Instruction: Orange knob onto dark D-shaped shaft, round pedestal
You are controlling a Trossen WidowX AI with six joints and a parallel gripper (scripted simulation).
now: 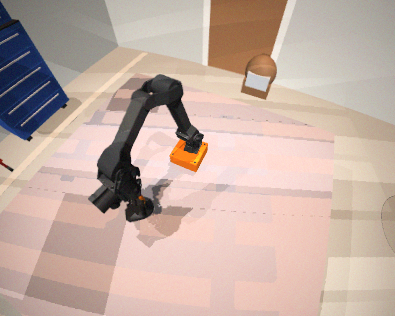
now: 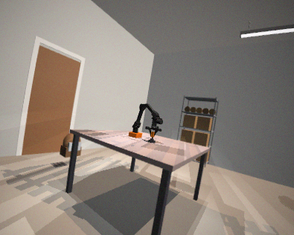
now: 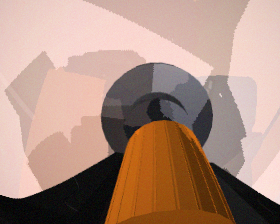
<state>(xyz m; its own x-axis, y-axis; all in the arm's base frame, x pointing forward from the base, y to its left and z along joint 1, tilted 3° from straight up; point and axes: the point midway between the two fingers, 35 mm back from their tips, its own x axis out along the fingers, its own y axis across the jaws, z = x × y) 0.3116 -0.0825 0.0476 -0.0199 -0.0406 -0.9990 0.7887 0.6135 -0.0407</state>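
Now: the round pedestal 4 cm below my gripper tip and 1 cm ahead of it. From my gripper tip the other things lie so: orange knob (2 cm above).
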